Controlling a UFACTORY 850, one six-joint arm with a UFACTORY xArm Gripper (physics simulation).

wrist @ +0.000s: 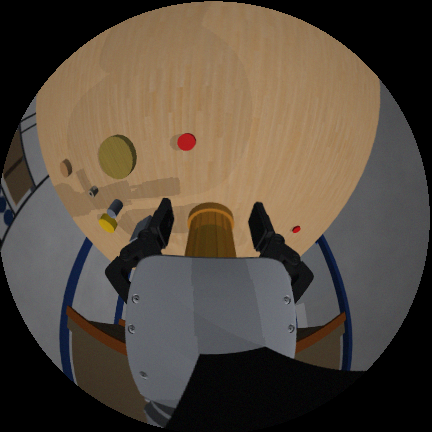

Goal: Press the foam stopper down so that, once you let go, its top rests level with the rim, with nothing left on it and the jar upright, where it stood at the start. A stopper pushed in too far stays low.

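Note:
The amber see-through jar (211, 245) shows between my fingers, with its round base toward the top of the view; it looks upright. Its upper part and rim are hidden under the gripper's grey body. The foam stopper does not show, so its height against the rim cannot be seen. My gripper (211, 209) is wide open, one black finger on each side of the jar, with a visible gap on both sides and nothing held.
On the wooden table (300, 125) are a red disc (186, 142), an olive disc (117, 156), a brown disc (65, 168), a small nut (93, 191), a grey cylinder (115, 208), a yellow disc (107, 222), a grey block (142, 227) partly behind the left finger, and a small red piece (296, 229).

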